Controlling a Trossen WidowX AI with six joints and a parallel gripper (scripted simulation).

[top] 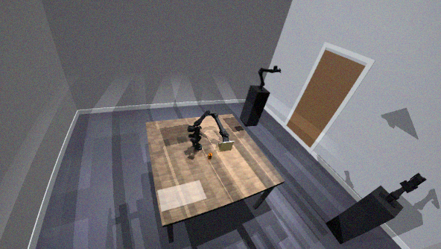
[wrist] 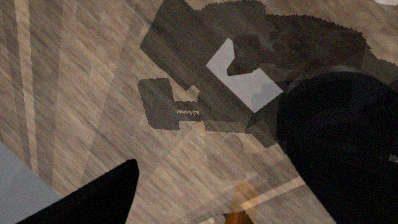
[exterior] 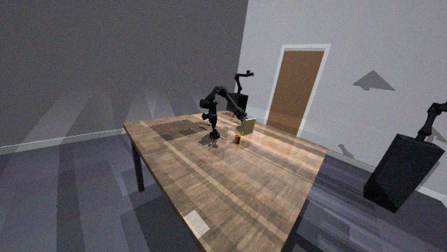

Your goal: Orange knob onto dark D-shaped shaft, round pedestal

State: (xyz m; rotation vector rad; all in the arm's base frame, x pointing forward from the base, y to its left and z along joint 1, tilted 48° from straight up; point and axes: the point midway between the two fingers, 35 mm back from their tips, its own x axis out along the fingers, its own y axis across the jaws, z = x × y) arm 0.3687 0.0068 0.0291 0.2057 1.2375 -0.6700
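My gripper tip is 140 mm past the orange knob, 130 mm to the right of it and 50 mm above it. From my gripper tip the other things lie so: round pedestal 60 mm behind, 50 mm to the right, 50 mm below.
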